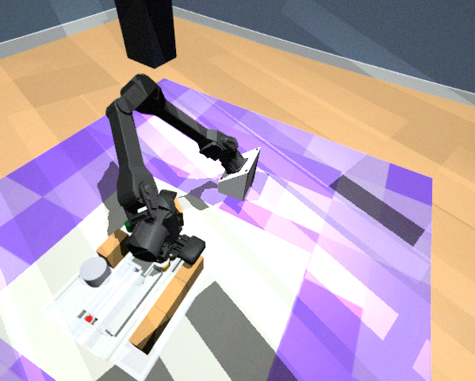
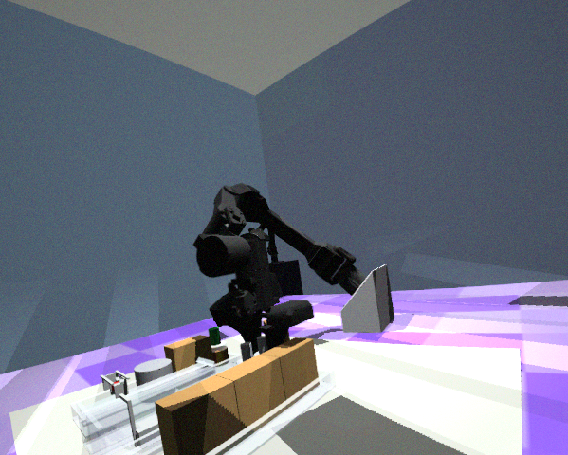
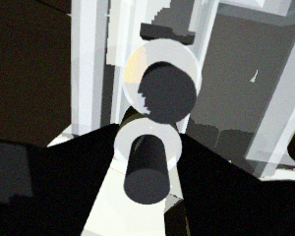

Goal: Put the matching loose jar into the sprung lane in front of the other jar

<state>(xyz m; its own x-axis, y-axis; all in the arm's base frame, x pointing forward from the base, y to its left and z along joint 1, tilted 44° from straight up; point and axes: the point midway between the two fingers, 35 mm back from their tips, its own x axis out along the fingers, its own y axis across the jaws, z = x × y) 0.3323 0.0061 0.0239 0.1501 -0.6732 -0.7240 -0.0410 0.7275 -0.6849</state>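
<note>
Right now my gripper tip is 150 mm short of the lane, 20 mm to the left of it and 10 mm above it. From my gripper tip the other things lie so: grey cylinder 140 mm ahead, 120 mm to the right; then red mark 220 mm ahead, 30 mm to the right, 40 mm above.
</note>
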